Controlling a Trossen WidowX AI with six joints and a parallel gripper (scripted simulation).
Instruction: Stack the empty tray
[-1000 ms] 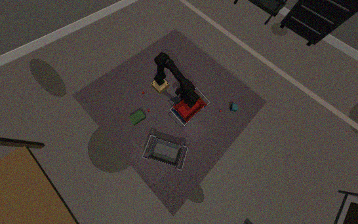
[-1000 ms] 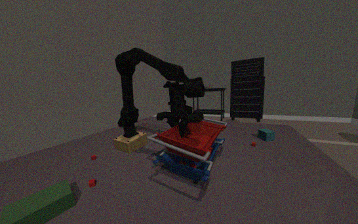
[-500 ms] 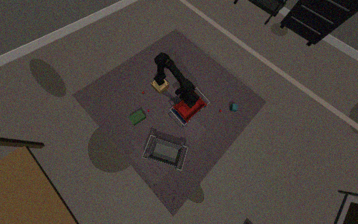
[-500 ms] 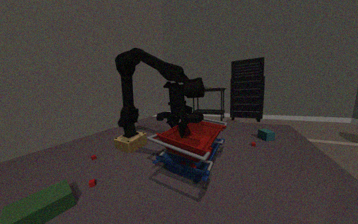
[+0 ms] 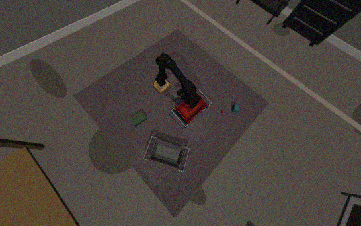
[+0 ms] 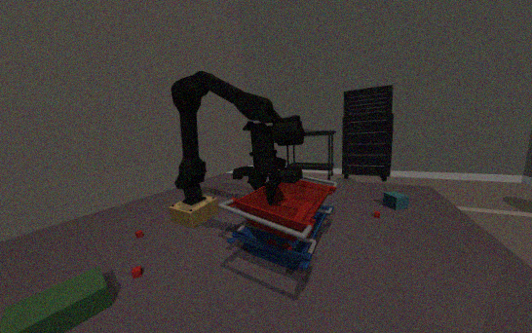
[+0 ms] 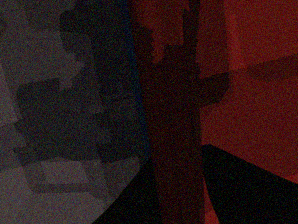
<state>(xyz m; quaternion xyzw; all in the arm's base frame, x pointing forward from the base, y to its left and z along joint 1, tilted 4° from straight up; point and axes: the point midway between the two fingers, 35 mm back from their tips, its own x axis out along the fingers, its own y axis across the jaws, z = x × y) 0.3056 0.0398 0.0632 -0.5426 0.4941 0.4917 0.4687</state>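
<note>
Now: the red tray 7 cm ahead of my gripper tip, 1 cm to the left of it and 3 cm above it. From my gripper tip the other things lie so: teal block: 31 cm ahead, 37 cm to the left, 7 cm below; green block: 15 cm behind, 39 cm to the right, 7 cm below.
</note>
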